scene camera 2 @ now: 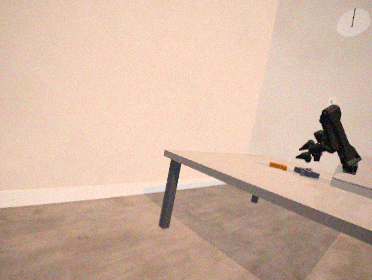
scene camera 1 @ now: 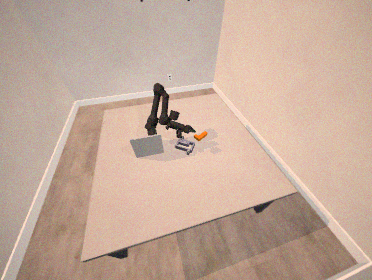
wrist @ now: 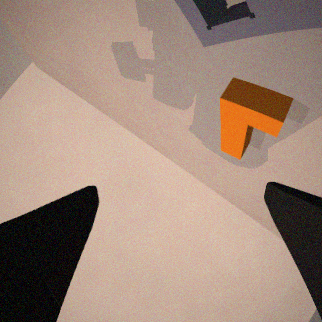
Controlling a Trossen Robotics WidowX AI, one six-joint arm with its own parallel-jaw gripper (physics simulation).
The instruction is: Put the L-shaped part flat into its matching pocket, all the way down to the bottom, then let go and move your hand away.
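Pixels of known places: gripper, fingertip midpoint: (scene camera 2: pixel 297 153) (scene camera 1: pixel 193 131) (wrist: pixel 182 192); arm's base at its link origin: (scene camera 2: pixel 350 169) (scene camera 1: pixel 152 136).
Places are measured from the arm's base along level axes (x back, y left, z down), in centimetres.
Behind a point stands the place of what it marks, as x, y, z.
The orange L-shaped part (scene camera 1: pixel 200 136) @(-39.3, -3.2, 8.6) (scene camera 2: pixel 278 166) @(-40.3, -0.6, 10.1) (wrist: pixel 232 120) @(-39.0, -3.1, 8.6) lies flat on the table, apart from the grey-purple pocket block (scene camera 1: pixel 185 149) @(-22.9, -13.0, 9.0) (scene camera 2: pixel 306 172) @(-22.2, -1.1, 8.8) (wrist: pixel 295 19) @(-27.1, -5.5, 8.0). In the wrist view the part is right of centre, and only a corner of the block with a dark opening shows at the top; the pocket's full outline cannot be made out. My gripper (scene camera 1: pixel 188 133) @(-31.6, -5.0, -1.2) (scene camera 2: pixel 299 153) @(-31.6, -5.0, -1.2) (wrist: pixel 182 192) @(-31.6, -5.0, -1.2) is open and empty. It hangs above the table near the block and the part, and the part lies beyond the fingertips, towards the right one, in the wrist view.
A grey flat panel or box (scene camera 1: pixel 147 146) @(4.9, -8.9, 0.8) (scene camera 2: pixel 352 186) @(3.7, 5.7, 8.3) stands beside the block, near the arm's base. The table (scene camera 1: pixel 175 190) @(-7.4, -42.4, 11.5) (scene camera 2: pixel 220 172) @(-41.5, 64.2, 11.9) (wrist: pixel 150 250) carries the arm and these things. The arm's shadow falls around the part and block.
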